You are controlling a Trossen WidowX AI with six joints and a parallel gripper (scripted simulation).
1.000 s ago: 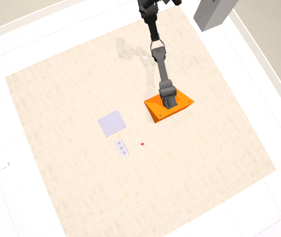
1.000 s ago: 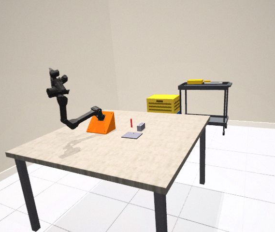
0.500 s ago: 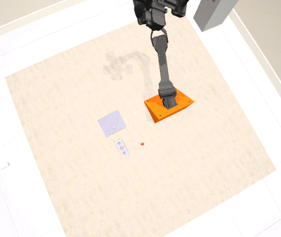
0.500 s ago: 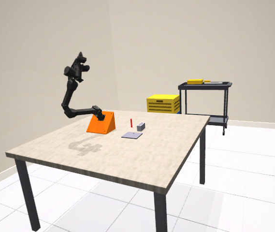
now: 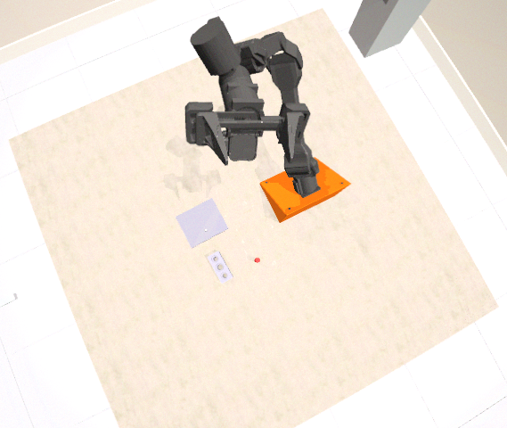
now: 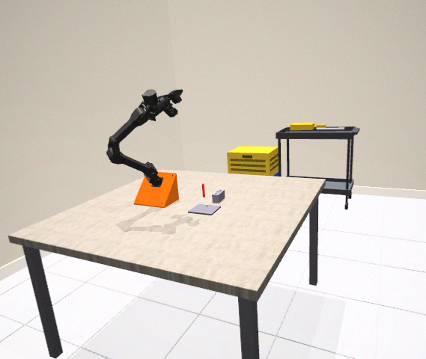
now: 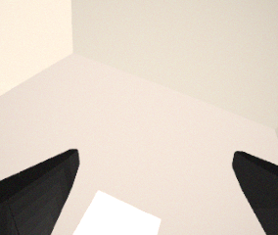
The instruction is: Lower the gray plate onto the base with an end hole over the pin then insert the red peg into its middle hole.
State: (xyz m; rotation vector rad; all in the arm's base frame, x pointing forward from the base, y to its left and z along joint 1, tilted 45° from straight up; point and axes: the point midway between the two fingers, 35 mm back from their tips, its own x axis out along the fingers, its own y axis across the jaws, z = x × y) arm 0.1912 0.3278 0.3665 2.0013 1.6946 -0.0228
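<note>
Now: the gray plate 150 mm ahead of my gripper tip, 90 mm to the left of it and 580 mm below it. The rest, counted from my gripper tip: red peg: 40 mm ahead, 120 mm to the left, 580 mm below.
</note>
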